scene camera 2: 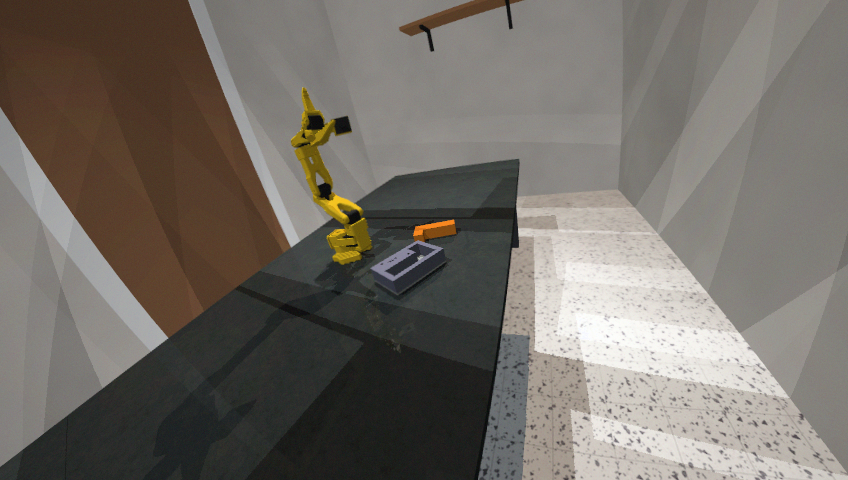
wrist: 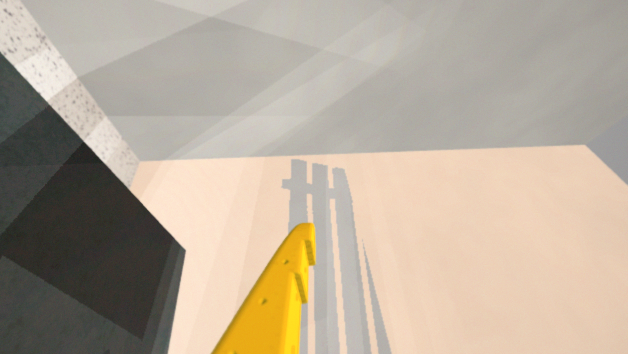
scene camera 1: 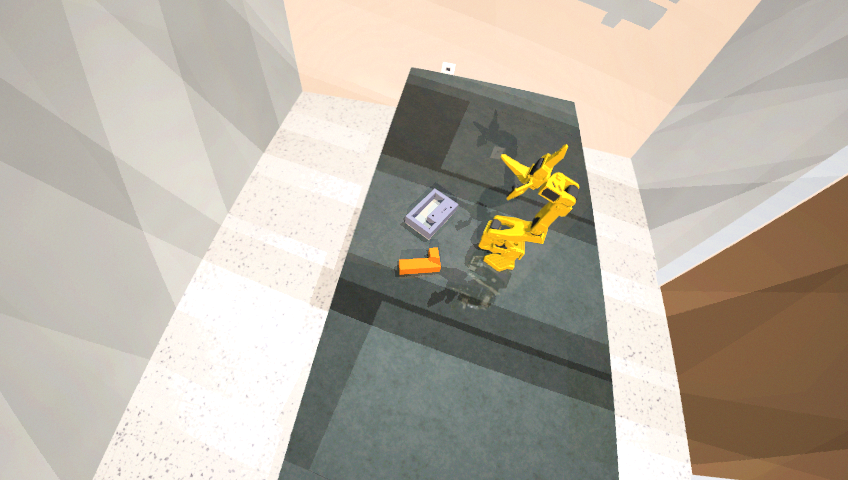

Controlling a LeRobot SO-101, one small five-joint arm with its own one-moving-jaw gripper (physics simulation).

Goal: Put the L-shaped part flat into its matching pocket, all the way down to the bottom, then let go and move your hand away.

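Pixels of known places: end effector, tool point: [scene camera 2: 332, 120] [wrist: 313, 238] [scene camera 1: 503, 155]; arm's base, origin of the base link: [scene camera 2: 359, 253] [scene camera 1: 492, 252].
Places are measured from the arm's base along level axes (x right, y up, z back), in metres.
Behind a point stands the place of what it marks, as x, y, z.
Observation:
The orange L-shaped part [scene camera 1: 419, 262] {-0.092, 0.030, -0.205} [scene camera 2: 434, 230] {-0.080, 0.022, -0.206} lies flat on the dark table [scene camera 1: 451, 382] {-0.374, 0.000, -0.076} [scene camera 2: 307, 370] {0.361, 0.000, -0.128}. The grey pocket block [scene camera 1: 431, 212] {0.073, 0.037, -0.199} [scene camera 2: 409, 266] {0.116, 0.037, -0.218} stands a short way from it, its pocket empty. My yellow arm stands beside them with the gripper [scene camera 1: 534, 162] [scene camera 2: 307, 102] raised high above the table, far from both. The gripper is fully open and empty. In the wrist view only one notched jaw [wrist: 281, 290] {0.013, 0.337, -0.063} shows, pointing at the peach wall; the part and the block are out of that view.
The table's edges drop to a speckled floor [scene camera 1: 235, 310] [scene camera 2: 623, 334]. Walls stand close around, with a brown panel [scene camera 1: 767, 334] [scene camera 2: 116, 149] behind the arm and a shelf [scene camera 2: 456, 14] high on the far wall.

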